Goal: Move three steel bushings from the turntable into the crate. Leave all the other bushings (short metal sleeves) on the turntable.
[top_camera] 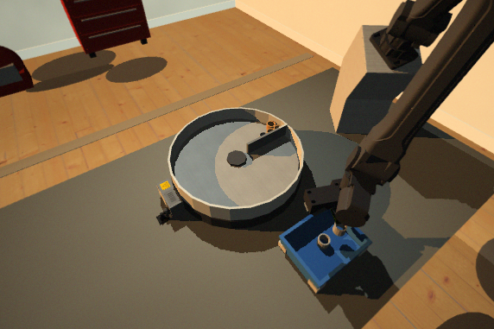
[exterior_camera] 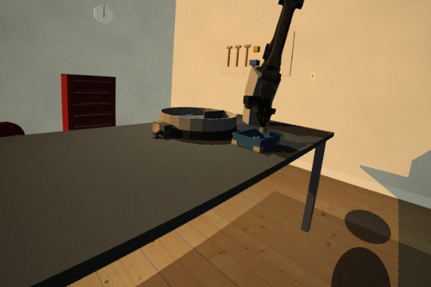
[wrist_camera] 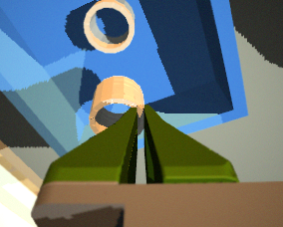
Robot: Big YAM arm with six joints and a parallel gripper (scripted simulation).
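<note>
The blue crate lies 50 mm below my hand, 50 mm ahead of it and 20 mm to the left of it. From my hand the other things lie so: round turntable (320 mm to the right, 160 mm ahead, 20 mm below).
</note>
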